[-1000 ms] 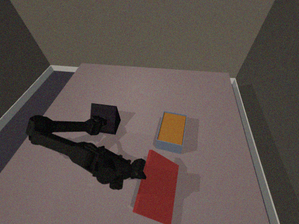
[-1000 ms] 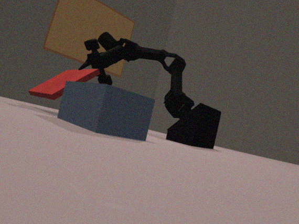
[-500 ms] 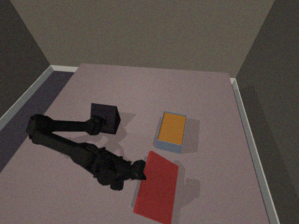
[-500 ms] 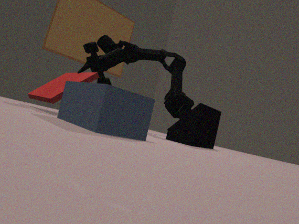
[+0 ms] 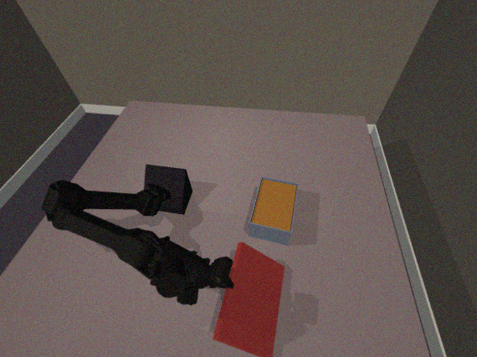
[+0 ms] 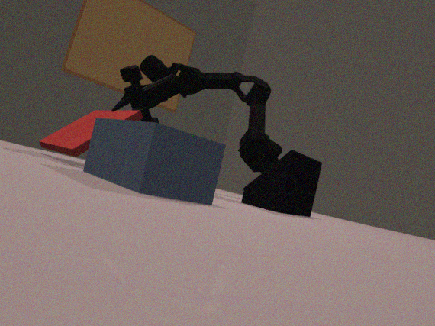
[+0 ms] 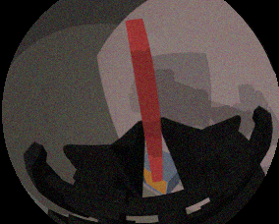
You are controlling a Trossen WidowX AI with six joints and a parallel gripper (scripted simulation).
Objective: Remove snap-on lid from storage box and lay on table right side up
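Right now the red lid is 6 cm ahead of my gripper tip, 5 cm below it and 1 cm to the right of it. The rest, counted from my gripper tip: blue storage box (29 cm to the left, 12 cm ahead, 9 cm below).
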